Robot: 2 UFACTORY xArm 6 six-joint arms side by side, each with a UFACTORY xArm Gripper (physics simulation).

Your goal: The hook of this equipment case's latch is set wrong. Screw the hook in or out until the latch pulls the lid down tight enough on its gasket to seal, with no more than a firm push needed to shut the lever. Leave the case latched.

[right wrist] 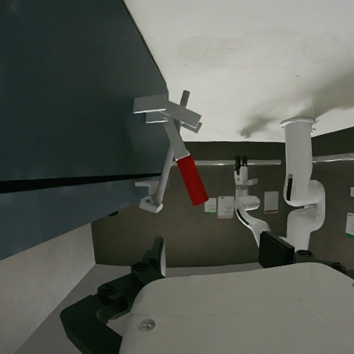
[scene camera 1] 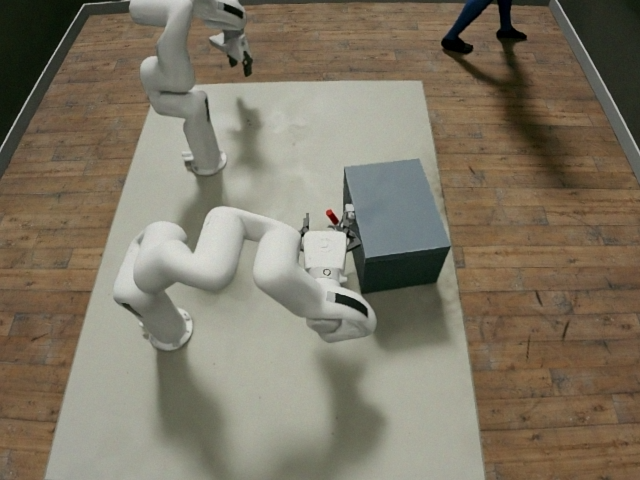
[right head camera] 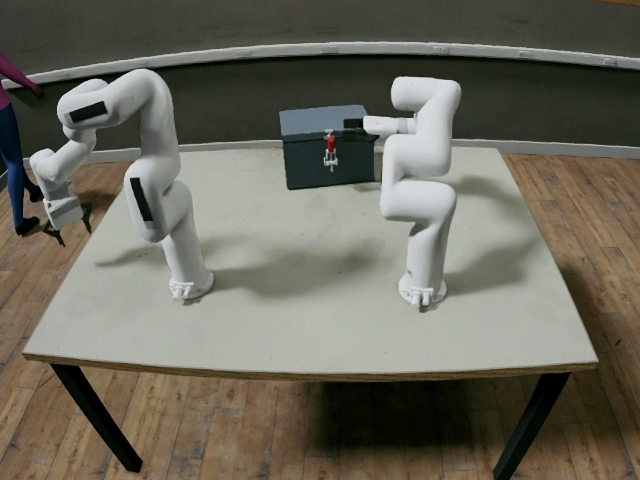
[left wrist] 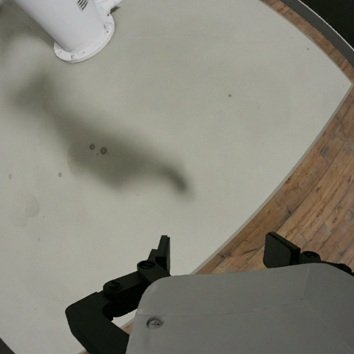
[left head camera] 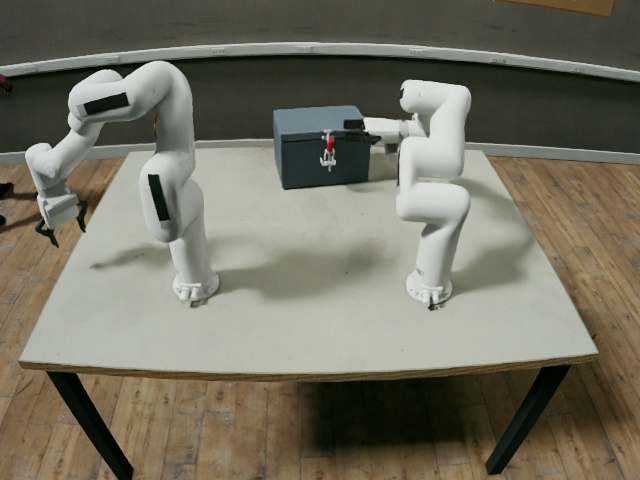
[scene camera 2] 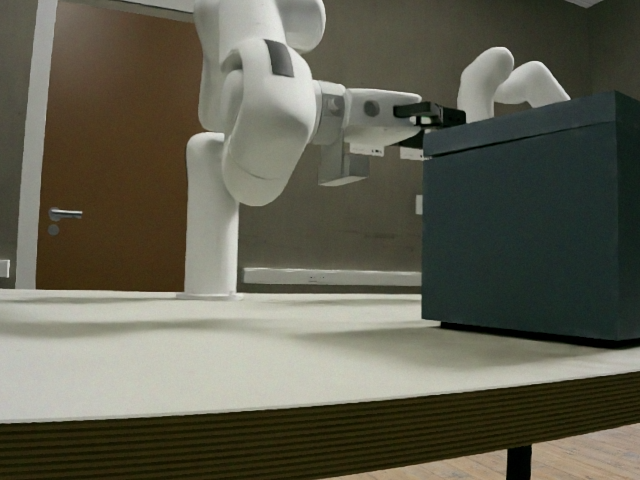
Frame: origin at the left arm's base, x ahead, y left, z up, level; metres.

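Where they show: left gripper, between the fingertips: [scene camera 1: 241, 70] [right head camera: 76, 238] [left head camera: 70, 238]; right gripper, between the fingertips: [scene camera 1: 326, 216] [right head camera: 343, 129] [left head camera: 344, 130]; left arm's base, origin of its link: [scene camera 1: 209, 162] [right head camera: 191, 283] [left head camera: 196, 284]; right arm's base, origin of its link: [scene camera 1: 171, 329] [right head camera: 422, 288] [left head camera: 429, 287] [scene camera 2: 209, 299].
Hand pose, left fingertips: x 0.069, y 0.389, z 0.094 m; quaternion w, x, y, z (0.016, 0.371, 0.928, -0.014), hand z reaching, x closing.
Observation:
Things, the pixels of their top centre, and the offset from my left fingertips. Level surfaces: height alone.
- blue-grey equipment case, centre of its top: [scene camera 2: 559, 134] [scene camera 1: 381, 202] [right head camera: 325, 119] [left head camera: 322, 119] dx +0.505, dy -0.719, dz +0.127 m
- red-handled lever, centre of its top: [scene camera 1: 332, 211] [right head camera: 330, 137] [left head camera: 331, 137] dx +0.378, dy -0.745, dz +0.120 m
- pale table, height of its surface: dz -0.094 m
The blue-grey equipment case [left head camera: 305, 167] [right head camera: 310, 167] [scene camera 1: 392, 206] [scene camera 2: 516, 232] [right wrist: 75, 100] has its lid down, with a dark seam below it. The red-handled lever [left head camera: 330, 144] [right head camera: 330, 144] [scene camera 1: 331, 215] [right wrist: 192, 180] points up and tilts out from the case front. The grey hook [right wrist: 162, 185] reaches up to the lid catch; whether it is engaged is unclear. My right gripper [left head camera: 346, 130] [right head camera: 345, 130] [right wrist: 213, 250] is open near lid height, at the latch's right in the head views, with nothing between its fingers. My left gripper [left head camera: 70, 237] [right head camera: 76, 238] [left wrist: 218, 250] is open, far from the case.
The case stands near the far edge of the pale table [left head camera: 310, 330] [right head camera: 310, 330] [scene camera 1: 258, 413]. The right gripper's one finger is close to the case front. The left gripper hangs by the table's left edge. A person [right head camera: 12, 144] stands beyond that side.

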